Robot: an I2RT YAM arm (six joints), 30 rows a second.
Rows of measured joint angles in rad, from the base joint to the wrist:
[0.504 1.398 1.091 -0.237 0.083 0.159]
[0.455 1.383 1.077 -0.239 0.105 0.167]
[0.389 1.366 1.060 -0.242 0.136 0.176]
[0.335 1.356 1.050 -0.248 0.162 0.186]
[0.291 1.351 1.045 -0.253 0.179 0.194]
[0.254 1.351 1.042 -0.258 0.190 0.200]
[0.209 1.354 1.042 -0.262 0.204 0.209]
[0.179 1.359 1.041 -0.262 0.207 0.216]
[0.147 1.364 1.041 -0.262 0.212 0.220]
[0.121 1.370 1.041 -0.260 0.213 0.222]
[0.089 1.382 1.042 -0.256 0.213 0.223]
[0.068 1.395 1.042 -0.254 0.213 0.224]
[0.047 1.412 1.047 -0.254 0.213 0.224]
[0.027 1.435 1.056 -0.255 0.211 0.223]
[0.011 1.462 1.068 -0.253 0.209 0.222]
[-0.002 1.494 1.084 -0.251 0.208 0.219]
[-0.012 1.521 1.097 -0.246 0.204 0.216]
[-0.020 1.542 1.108 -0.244 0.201 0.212]
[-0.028 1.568 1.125 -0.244 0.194 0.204]
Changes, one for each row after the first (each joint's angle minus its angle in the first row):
[-0.049 -0.015 -0.014 -0.002 0.022 0.008]
[-0.115 -0.032 -0.031 -0.005 0.053 0.017]
[-0.169 -0.042 -0.041 -0.011 0.079 0.027]
[-0.213 -0.047 -0.046 -0.016 0.096 0.035]
[-0.250 -0.047 -0.049 -0.021 0.107 0.041]
[-0.295 -0.044 -0.049 -0.025 0.121 0.050]
[-0.325 -0.039 -0.050 -0.025 0.124 0.057]
[-0.357 -0.034 -0.050 -0.025 0.129 0.061]
[-0.383 -0.028 -0.050 -0.023 0.130 0.063]
[-0.415 -0.016 -0.049 -0.019 0.130 0.064]
[-0.436 -0.003 -0.049 -0.017 0.130 0.065]
[-0.457 0.014 -0.044 -0.017 0.130 0.065]
[-0.477 0.037 -0.035 -0.018 0.128 0.064]
[-0.493 0.064 -0.023 -0.016 0.126 0.063]
[-0.506 0.096 -0.007 -0.014 0.125 0.060]
[-0.516 0.123 0.006 -0.009 0.121 0.057]
[-0.524 0.144 0.017 -0.007 0.118 0.053]
[-0.532 0.170 0.034 -0.007 0.111 0.045]

